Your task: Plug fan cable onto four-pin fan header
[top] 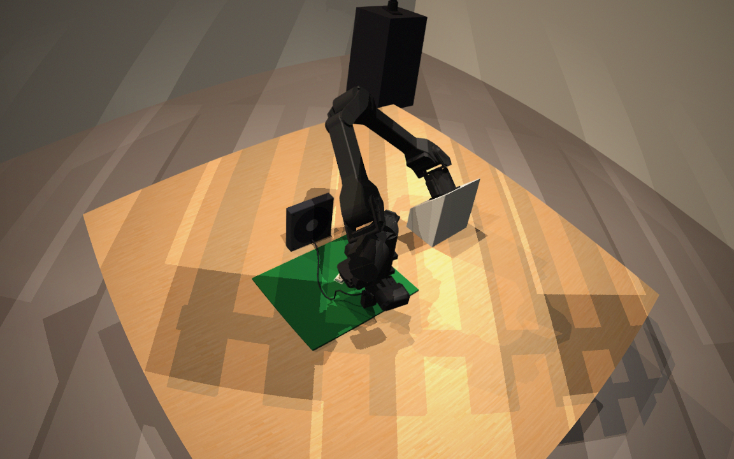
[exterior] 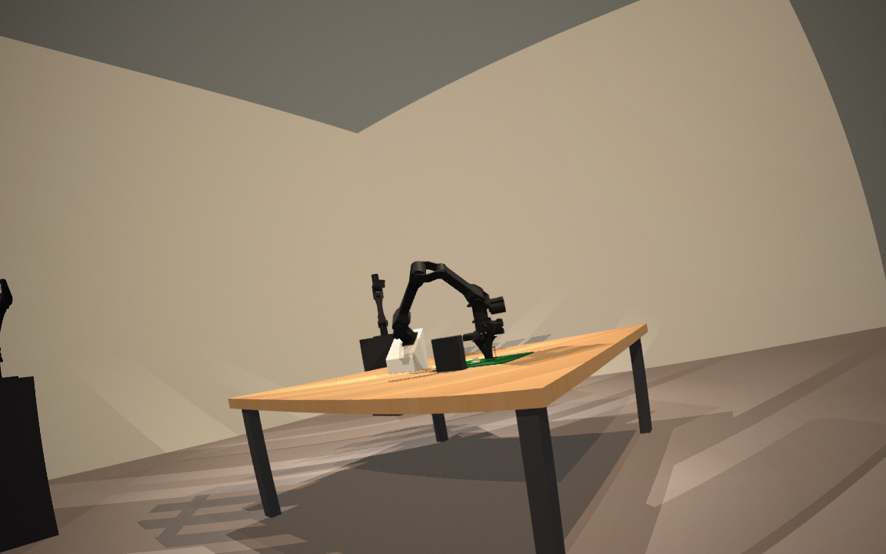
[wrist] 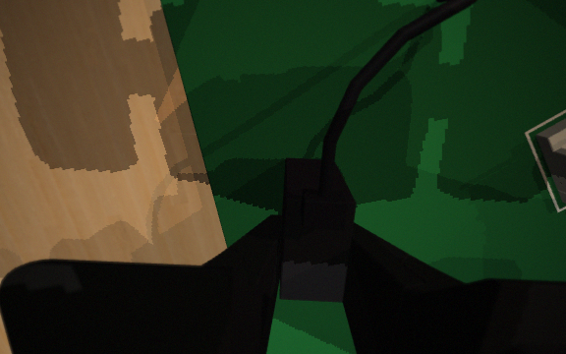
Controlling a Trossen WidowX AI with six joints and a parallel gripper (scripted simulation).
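My gripper tip is now 10 cm to the left of the white four-pin header and 2 cm above it. From my gripper tip the other things lie so: black fan plug 1 cm ahead, 1 cm above; then black fan 1 cm behind, 24 cm to the right, 4 cm above; then green board 3 cm ahead, 9 cm to the right, 3 cm below.
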